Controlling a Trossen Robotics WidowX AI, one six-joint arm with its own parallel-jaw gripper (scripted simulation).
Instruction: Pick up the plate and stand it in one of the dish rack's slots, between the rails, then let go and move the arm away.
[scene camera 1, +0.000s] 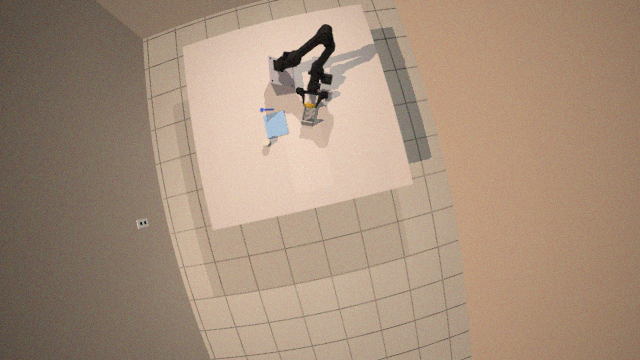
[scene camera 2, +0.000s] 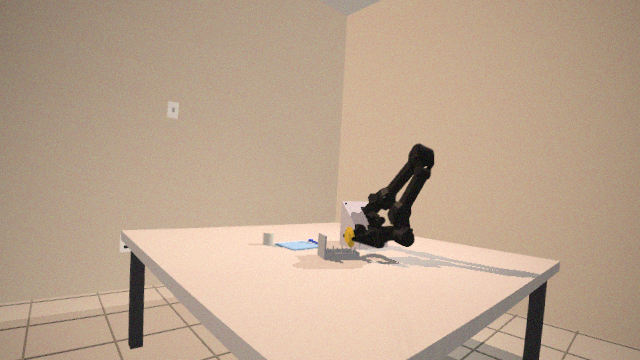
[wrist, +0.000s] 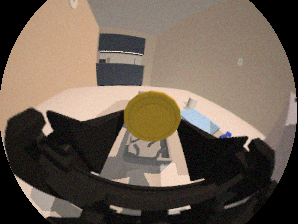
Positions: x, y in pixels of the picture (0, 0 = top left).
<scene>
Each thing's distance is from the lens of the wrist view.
my gripper (wrist: 152, 117): 10 cm
yellow plate (wrist: 151, 116): 8 cm
grey dish rack (wrist: 137, 151): 11 cm
</scene>
